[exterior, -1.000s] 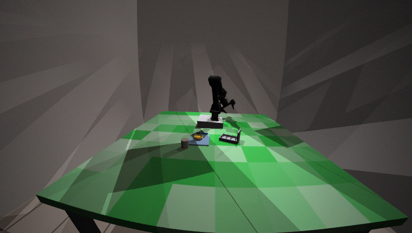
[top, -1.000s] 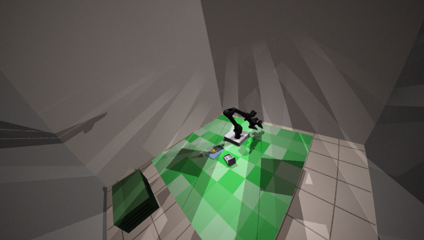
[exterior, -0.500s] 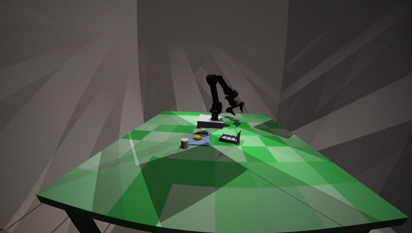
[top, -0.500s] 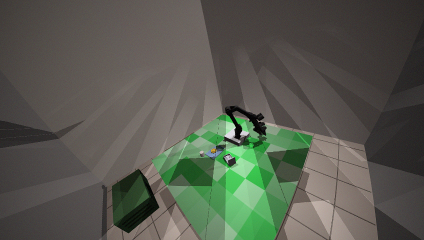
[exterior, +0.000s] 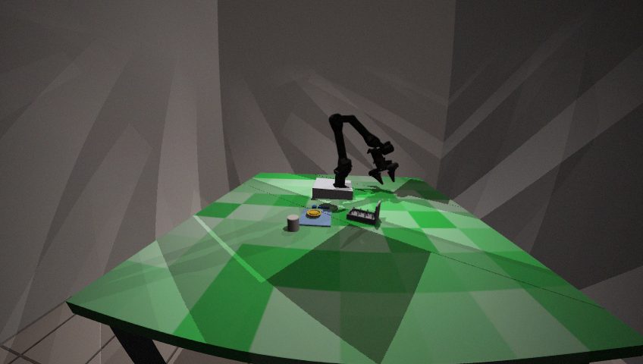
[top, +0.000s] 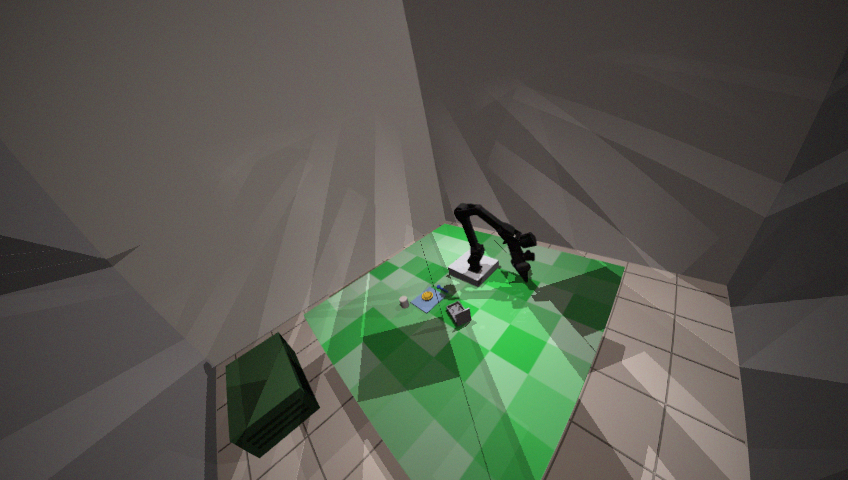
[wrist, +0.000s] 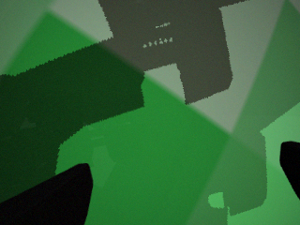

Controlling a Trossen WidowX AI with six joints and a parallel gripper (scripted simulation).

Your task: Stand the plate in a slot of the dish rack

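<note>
My gripper tip is 28 cm short of the grey dish rack, 23 cm to the left of it and 4 cm above it. Round my gripper tip: blue spoon 41 cm to the right, 16 cm ahead, 6 cm below; yellow-brown plate 44 cm to the right, 25 cm ahead, 5 cm below; blue mat 43 cm to the right, 26 cm ahead, 6 cm below.
</note>
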